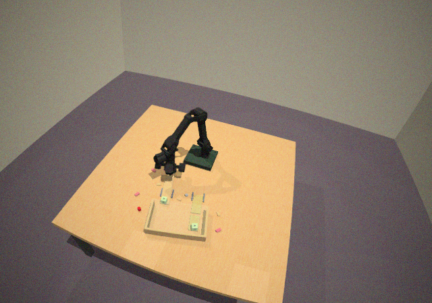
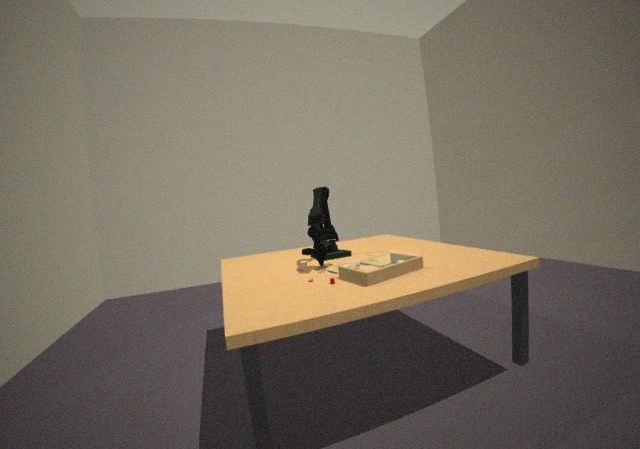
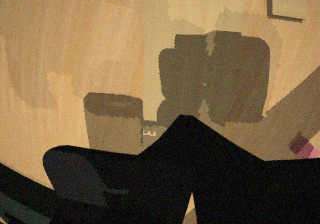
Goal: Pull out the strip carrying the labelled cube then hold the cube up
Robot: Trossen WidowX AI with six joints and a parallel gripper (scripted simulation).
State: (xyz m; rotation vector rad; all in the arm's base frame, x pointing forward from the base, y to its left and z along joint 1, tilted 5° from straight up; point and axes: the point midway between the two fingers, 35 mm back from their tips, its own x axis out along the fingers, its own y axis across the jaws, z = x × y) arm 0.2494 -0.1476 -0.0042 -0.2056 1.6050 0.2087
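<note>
The grey disc is 150 mm to the left of my gripper tip and 110 mm ahead of it. From my gripper tip the other things lie so: red piece 310 mm ahead, 60 mm to the right, 10 mm above; then pale green cross-hatched strip 240 mm to the left, 140 mm ahead.
</note>
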